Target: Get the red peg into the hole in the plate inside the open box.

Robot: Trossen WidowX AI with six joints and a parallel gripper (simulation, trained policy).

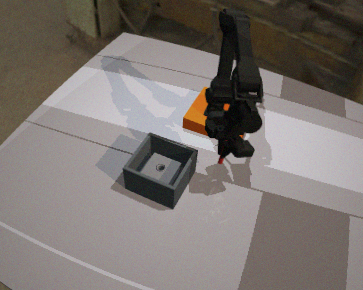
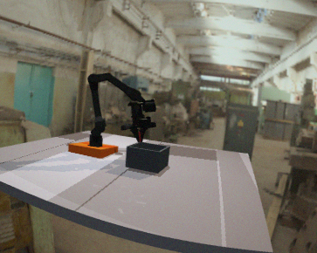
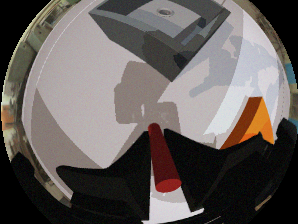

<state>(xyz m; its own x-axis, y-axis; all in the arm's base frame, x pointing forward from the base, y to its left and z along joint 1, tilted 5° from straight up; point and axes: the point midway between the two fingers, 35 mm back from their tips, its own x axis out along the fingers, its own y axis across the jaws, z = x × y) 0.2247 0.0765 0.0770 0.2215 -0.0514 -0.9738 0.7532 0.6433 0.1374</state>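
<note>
Right now my gripper tip is 9 cm short of the plate, 15 cm to the left of it and 4 cm above it. The rest, counted from my gripper tip: red peg 1 cm behind, 1 cm to the left, 1 cm above; dark grey box 9 cm ahead, 15 cm to the right, 6 cm below.
</note>
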